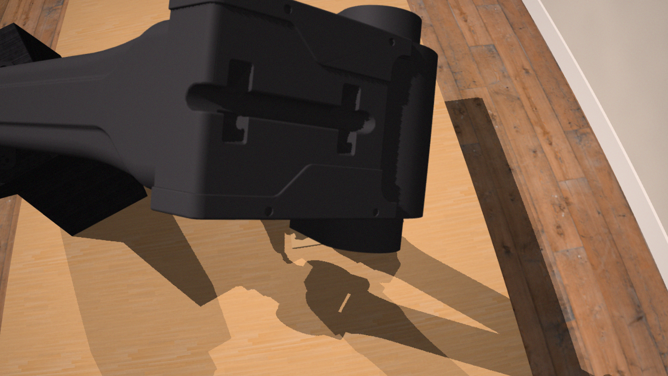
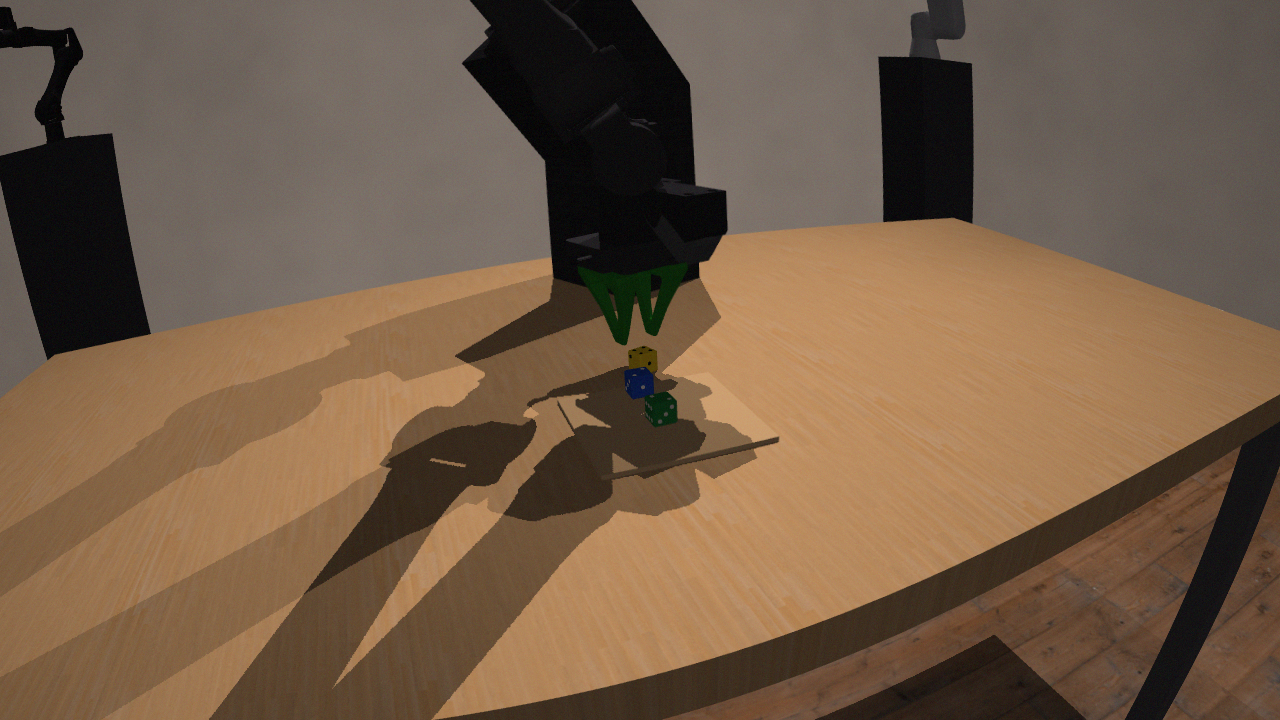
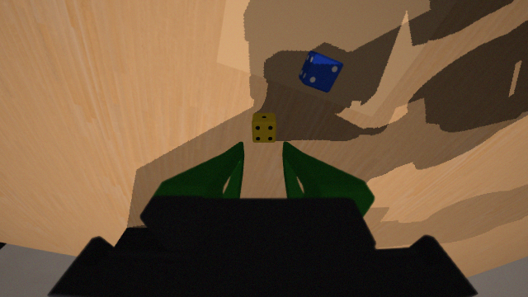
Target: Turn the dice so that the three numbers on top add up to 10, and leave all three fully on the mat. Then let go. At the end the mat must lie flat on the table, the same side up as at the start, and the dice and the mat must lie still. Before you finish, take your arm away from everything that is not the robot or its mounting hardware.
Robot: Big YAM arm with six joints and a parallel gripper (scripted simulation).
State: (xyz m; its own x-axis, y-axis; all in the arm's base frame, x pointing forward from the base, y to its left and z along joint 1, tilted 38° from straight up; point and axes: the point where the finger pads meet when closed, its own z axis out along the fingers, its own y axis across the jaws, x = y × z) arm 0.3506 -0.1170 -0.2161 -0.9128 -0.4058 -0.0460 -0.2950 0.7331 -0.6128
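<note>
My hand is 1 cm short of the yellow die and 3 cm above it. From my hand the other things lie so: green die 12 cm ahead, 2 cm to the right, 2 cm below; then blue die 7 cm ahead, 2 cm to the right, 2 cm below; then tan mat 12 cm ahead, 2 cm to the right, 3 cm below.
</note>
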